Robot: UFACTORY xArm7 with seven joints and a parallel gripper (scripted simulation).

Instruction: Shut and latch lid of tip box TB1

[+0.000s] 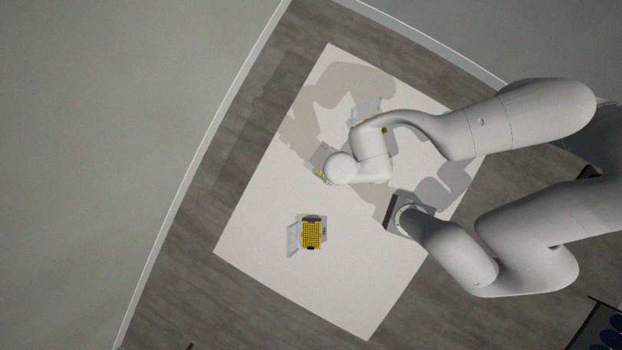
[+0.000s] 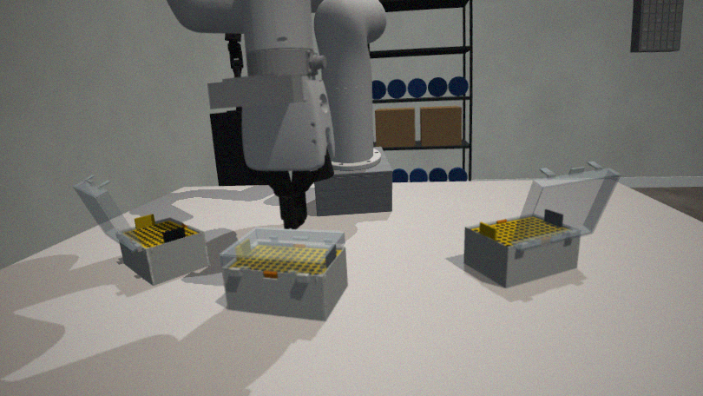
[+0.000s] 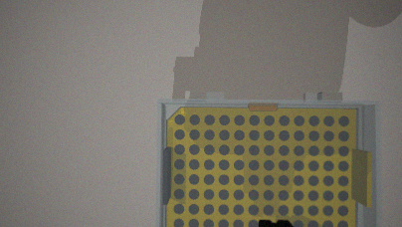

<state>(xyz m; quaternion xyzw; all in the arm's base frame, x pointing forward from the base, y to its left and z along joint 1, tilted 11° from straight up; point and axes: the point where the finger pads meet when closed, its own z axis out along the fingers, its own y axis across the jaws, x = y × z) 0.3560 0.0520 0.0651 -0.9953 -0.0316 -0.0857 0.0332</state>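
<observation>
Right now my hand is 3 cm short of the box lid and 4 cm above it. Round my hand: box (24 cm to the right, 4 cm below).
</observation>
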